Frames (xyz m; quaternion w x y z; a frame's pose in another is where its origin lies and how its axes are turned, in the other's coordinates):
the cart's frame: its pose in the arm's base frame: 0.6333 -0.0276 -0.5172 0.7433 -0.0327 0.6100 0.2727
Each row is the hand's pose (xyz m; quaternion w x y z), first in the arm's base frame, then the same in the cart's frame.
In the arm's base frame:
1: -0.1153 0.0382 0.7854 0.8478 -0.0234 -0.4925 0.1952
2: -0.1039 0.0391 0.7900 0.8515 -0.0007 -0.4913 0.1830
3: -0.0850 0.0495 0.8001 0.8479 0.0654 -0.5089 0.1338
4: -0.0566 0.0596 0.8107 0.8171 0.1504 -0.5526 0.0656
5: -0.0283 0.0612 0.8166 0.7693 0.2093 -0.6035 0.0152
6: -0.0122 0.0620 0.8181 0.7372 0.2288 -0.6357 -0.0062
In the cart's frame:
1: -1.2605 0.7592 -0.3099 0.3837 -0.2430 -0.8832 -0.1165
2: -1.2633 0.7562 -0.2983 0.3832 -0.2183 -0.8904 -0.1127
3: -1.2668 0.7595 -0.2750 0.3541 -0.1440 -0.9176 -0.1085
4: -1.2698 0.7585 -0.2432 0.2832 -0.0522 -0.9524 -0.1004
5: -1.2717 0.7489 -0.2159 0.2010 0.0069 -0.9754 -0.0905
6: -1.2710 0.7428 -0.2009 0.1510 0.0246 -0.9844 -0.0869

